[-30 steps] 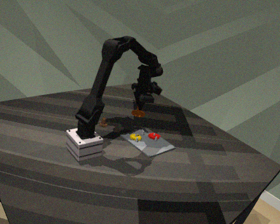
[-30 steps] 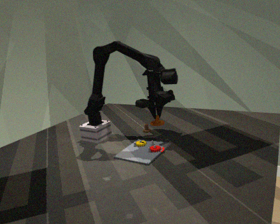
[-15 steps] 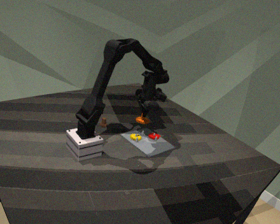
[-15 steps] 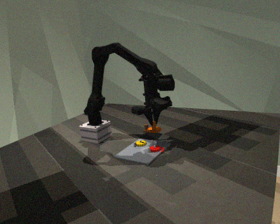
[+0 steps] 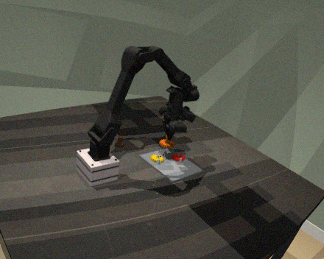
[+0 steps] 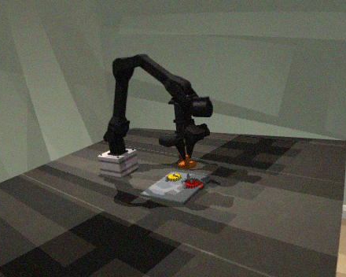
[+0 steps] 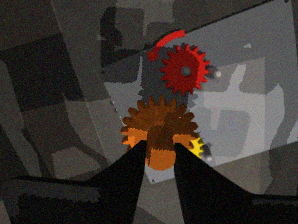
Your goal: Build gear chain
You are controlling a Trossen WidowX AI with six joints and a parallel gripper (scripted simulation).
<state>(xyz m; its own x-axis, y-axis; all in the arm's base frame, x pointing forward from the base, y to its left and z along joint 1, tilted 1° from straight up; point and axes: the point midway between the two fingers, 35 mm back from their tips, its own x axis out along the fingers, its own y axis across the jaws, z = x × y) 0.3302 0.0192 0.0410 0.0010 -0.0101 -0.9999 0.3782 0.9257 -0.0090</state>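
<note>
My gripper tip is 7 cm above the red gear, 4 cm to the left of it and 4 cm short of it. The rest, counted from my gripper tip: yellow gear 7 cm below, 5 cm behind, 2 cm to the right; brown gear 15 cm to the left, 13 cm behind, 7 cm below; orange gear 1 cm below.
</note>
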